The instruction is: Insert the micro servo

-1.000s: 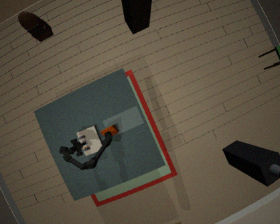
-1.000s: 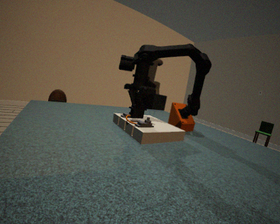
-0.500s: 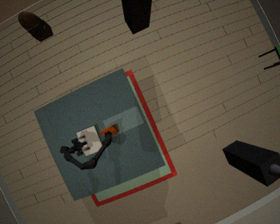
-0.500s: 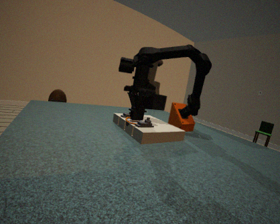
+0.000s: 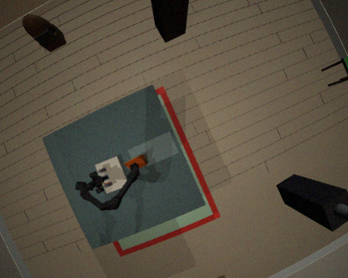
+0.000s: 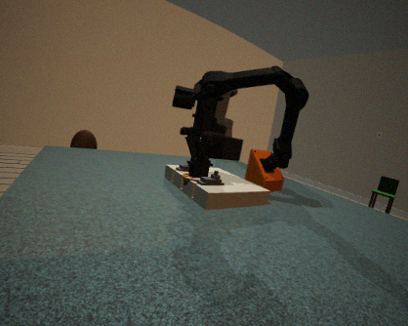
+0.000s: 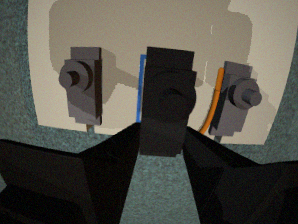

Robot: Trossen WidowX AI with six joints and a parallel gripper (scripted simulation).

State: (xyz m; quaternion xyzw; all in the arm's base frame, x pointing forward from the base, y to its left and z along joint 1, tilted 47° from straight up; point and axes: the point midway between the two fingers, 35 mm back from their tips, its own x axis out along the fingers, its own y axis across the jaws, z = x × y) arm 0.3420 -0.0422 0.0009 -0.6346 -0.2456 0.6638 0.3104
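Right now my gripper tip is 120 mm past the beige robot deck, 70 mm above it and 10 mm to the right of it.
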